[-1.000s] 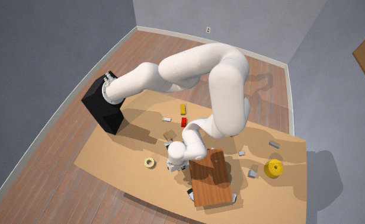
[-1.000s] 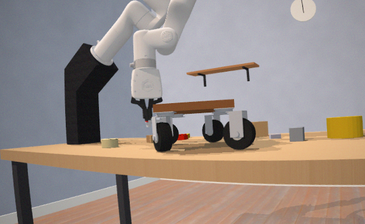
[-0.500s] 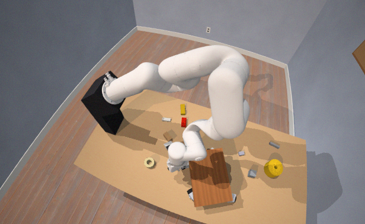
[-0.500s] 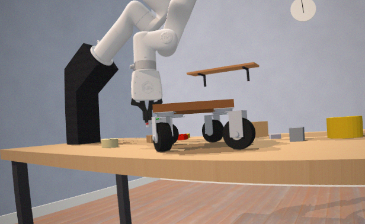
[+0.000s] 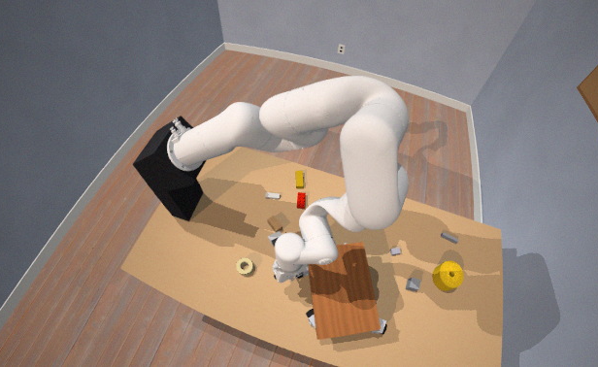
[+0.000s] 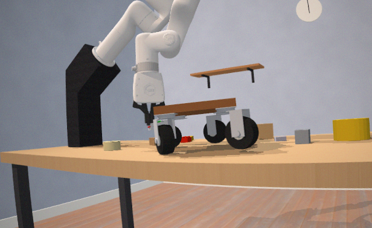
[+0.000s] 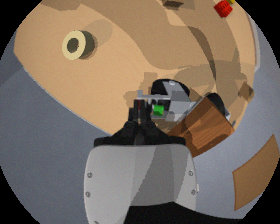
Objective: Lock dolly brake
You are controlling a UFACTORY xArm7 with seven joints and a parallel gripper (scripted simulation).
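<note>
Right now my hand is 20 mm to the right of the brake pedal, 20 mm above it and 10 mm short of it. Round my hand: brown box 440 mm to the left, 140 mm ahead, 70 mm below; then tan block 180 mm behind, 140 mm to the left, 80 mm below; then red brick 290 mm to the left, 160 mm behind, 90 mm below.
</note>
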